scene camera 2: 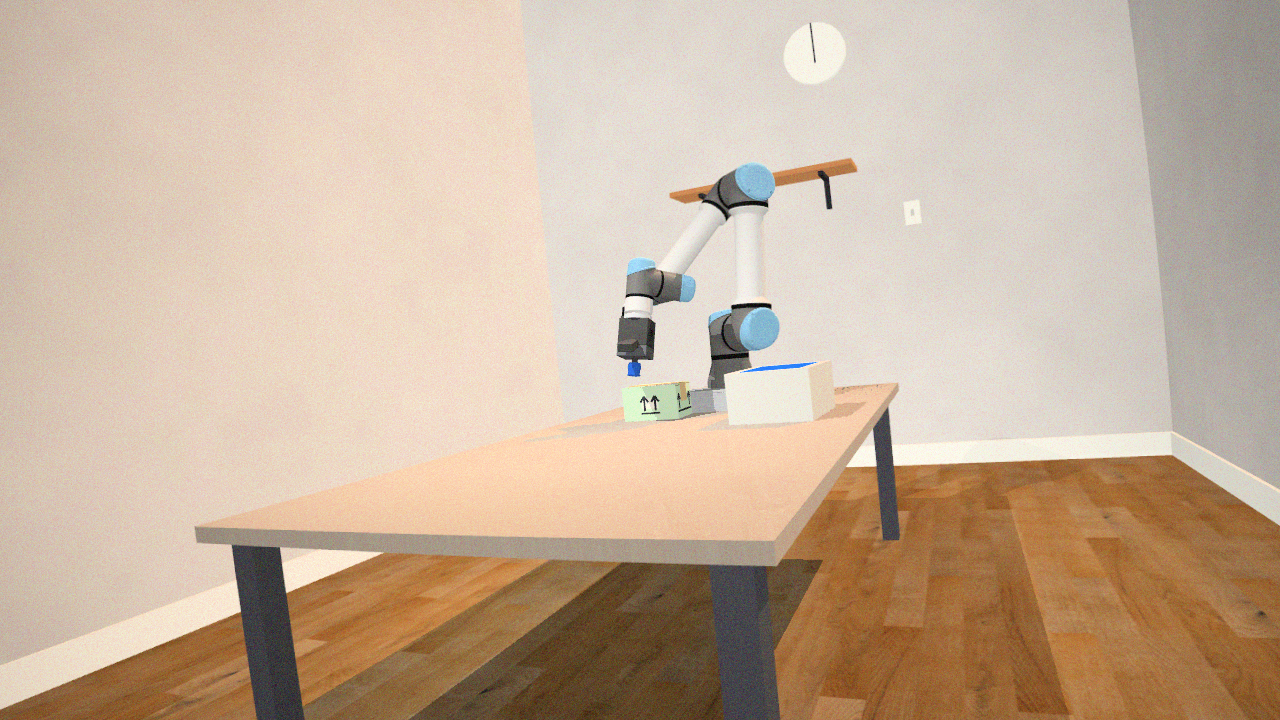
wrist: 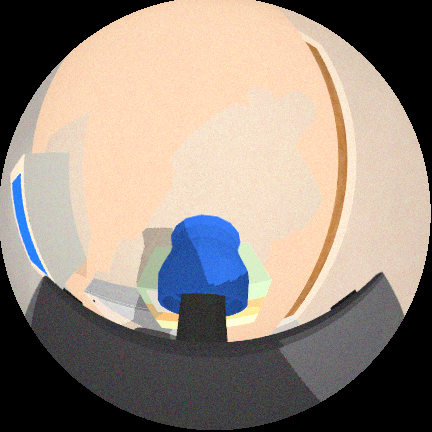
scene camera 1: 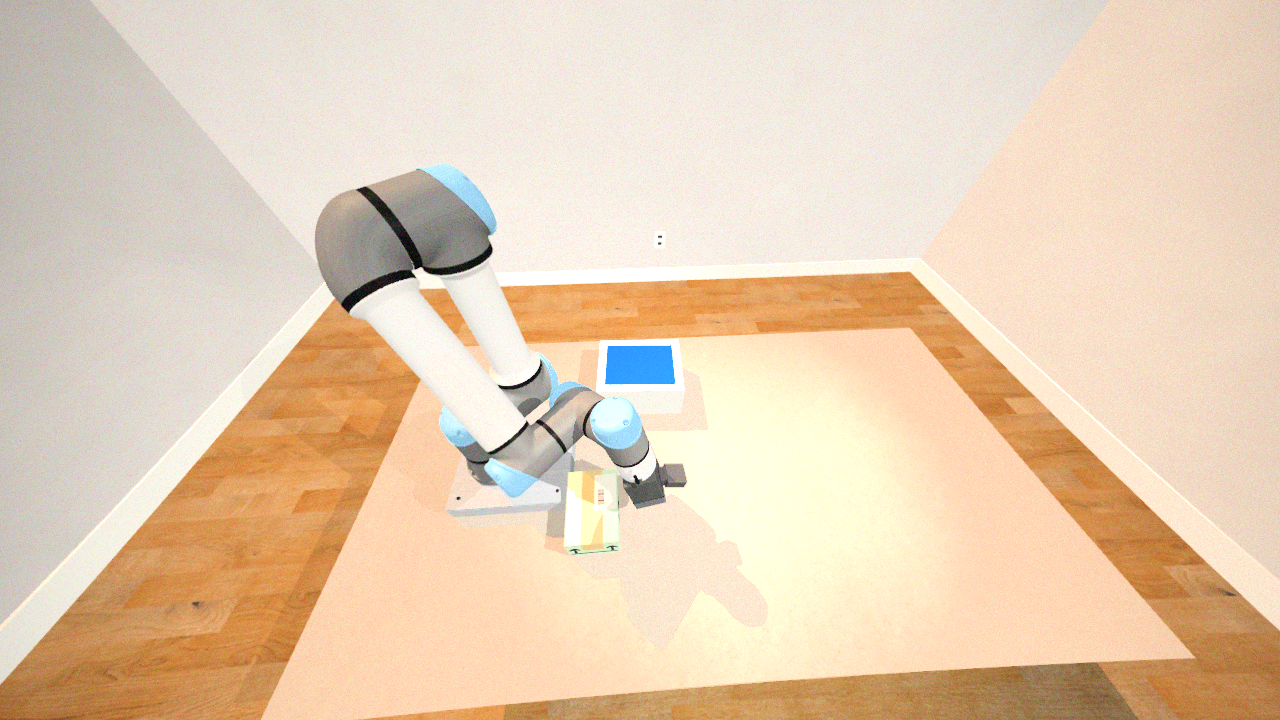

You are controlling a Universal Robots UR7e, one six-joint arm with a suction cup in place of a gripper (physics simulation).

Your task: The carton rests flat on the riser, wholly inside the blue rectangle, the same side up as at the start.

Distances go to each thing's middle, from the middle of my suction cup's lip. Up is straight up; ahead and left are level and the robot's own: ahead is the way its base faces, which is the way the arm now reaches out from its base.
Right now my suction cup is 140 mm past the carton (scene camera 1: 592, 526), 10 mm to the right of it and 100 mm above it. Also, from my suction cup: white riser (scene camera 2: 799, 392) (20 mm ahead, 390 mm to the left, 80 mm below).
